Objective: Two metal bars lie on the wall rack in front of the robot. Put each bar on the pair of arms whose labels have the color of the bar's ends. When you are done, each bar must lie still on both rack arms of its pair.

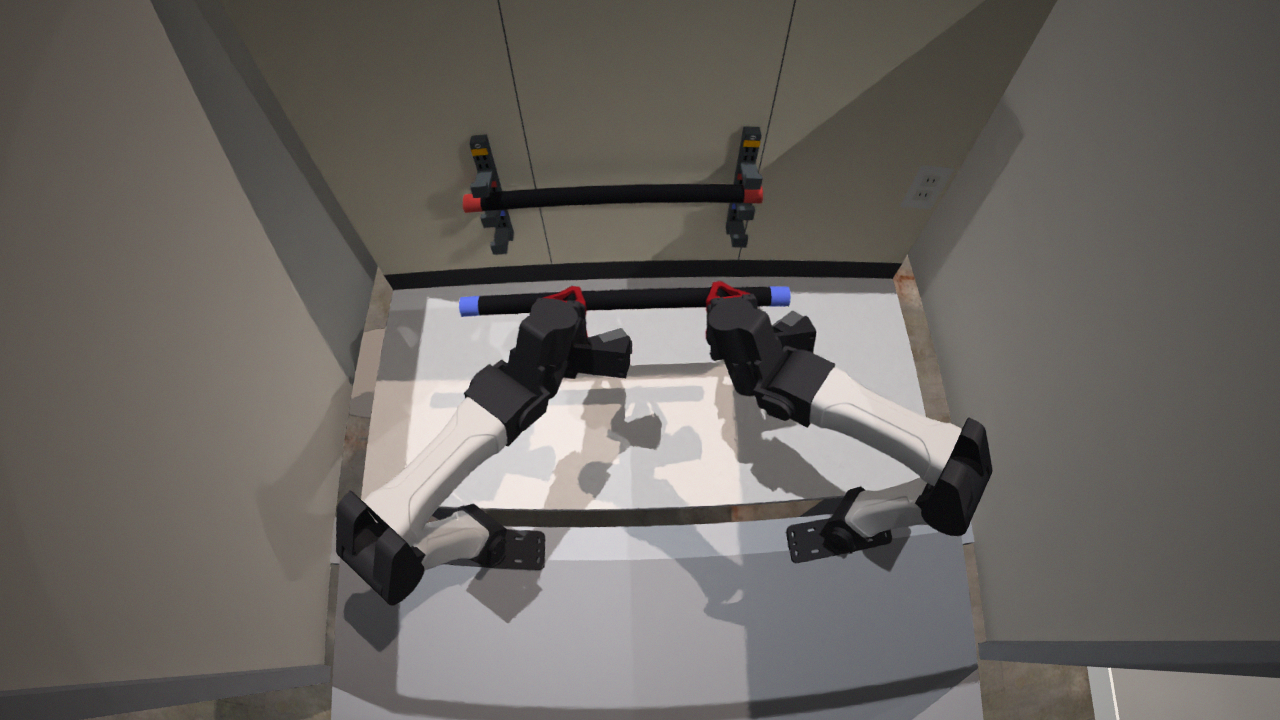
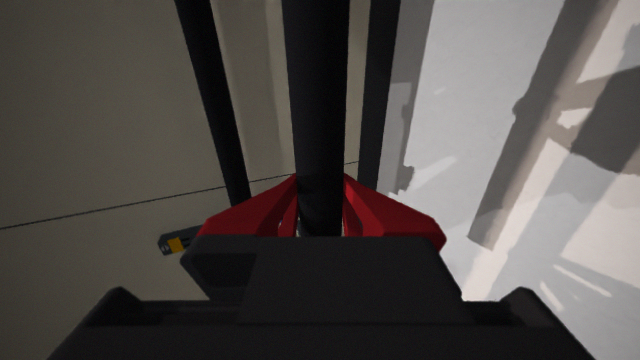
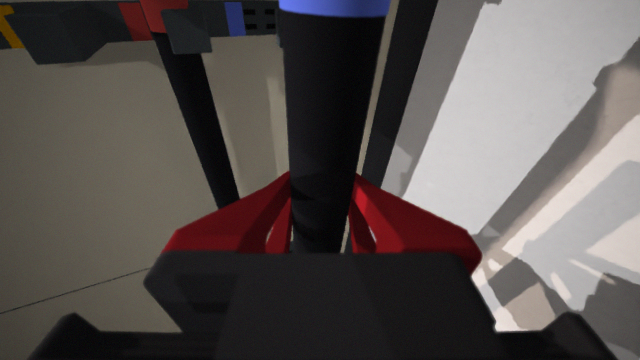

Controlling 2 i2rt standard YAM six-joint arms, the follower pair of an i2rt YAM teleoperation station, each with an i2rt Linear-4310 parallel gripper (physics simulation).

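Frame: origin at the left arm's base, x left, y back, z up, level; millimetres.
Where they show: left gripper, fingertip midpoint: [image 1: 576, 296] [image 2: 320, 180]; right gripper, fingertip midpoint: [image 1: 717, 291] [image 3: 320, 180]; left arm's base at its link origin: [image 1: 489, 548]; right arm's base at its link origin: [image 1: 839, 535].
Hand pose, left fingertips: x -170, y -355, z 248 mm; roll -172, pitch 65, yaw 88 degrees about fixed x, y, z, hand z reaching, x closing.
Observation:
Things, the pixels of their top centre, and the offset from my left fingertips. "*": a spot on its surface instead.
- blue-ended bar at its top centre: [image 2: 284, 53] [image 3: 296, 312] [image 1: 623, 293] dx -73, dy +11, dz +22 mm
- red-ended bar at its top centre: [image 2: 201, 98] [image 3: 218, 211] [image 1: 611, 188] dx -53, dy -153, dz +77 mm
- rack's left upright at a spot on its surface: [image 1: 481, 154] * dx +141, dy -163, dz +157 mm
- right upright at a spot on its surface: [image 1: 750, 148] * dx -266, dy -172, dz +151 mm
- wall outlet at a spot on its surface: [image 1: 927, 187] * dx -616, dy -199, dz +66 mm
The blue-ended bar [image 1: 644, 299] [image 2: 320, 100] [image 3: 332, 100] is held level in front of the wall, apart from the rack. My left gripper [image 1: 565, 295] [image 2: 320, 180] is shut on it left of its middle; my right gripper [image 1: 726, 291] [image 3: 320, 180] is shut on it nearer its right end. The red-ended bar [image 1: 617, 194] [image 2: 215, 95] [image 3: 197, 100] lies across the wall rack at the height of the red labels. The rack's left upright [image 1: 481, 154] and right upright [image 1: 750, 148] carry yellow, red and blue labels; blue labels [image 3: 235, 19] sit below the red ones.
The lower rack arms [image 1: 501, 240] [image 1: 737, 234] stick out below the red-ended bar. A dark baseboard [image 1: 644, 268] runs along the foot of the wall. Side walls stand at the left [image 1: 107, 358] and right [image 1: 1136, 358]. A wall outlet [image 1: 927, 187] is at the right.

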